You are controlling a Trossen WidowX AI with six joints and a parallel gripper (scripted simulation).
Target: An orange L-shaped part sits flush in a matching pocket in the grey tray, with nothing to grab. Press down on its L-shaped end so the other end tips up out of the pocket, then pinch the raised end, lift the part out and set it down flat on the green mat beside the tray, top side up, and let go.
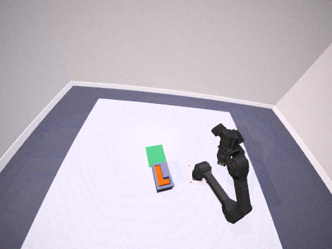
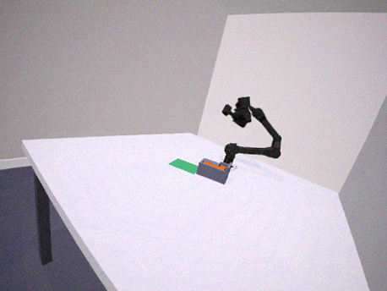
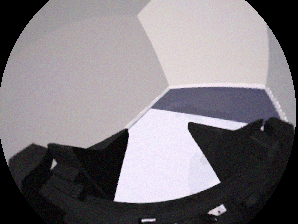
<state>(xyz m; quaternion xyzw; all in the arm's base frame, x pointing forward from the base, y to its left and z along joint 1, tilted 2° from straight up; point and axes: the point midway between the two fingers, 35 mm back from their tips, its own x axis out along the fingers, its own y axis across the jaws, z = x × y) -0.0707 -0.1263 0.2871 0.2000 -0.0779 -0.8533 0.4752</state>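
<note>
My gripper tip is now 31 cm short of the orange L-shaped part, 24 cm above it and 21 cm to the right of it. Also, from my gripper tip: green mat 37 cm ahead, 30 cm below, 5 cm to the left.
</note>
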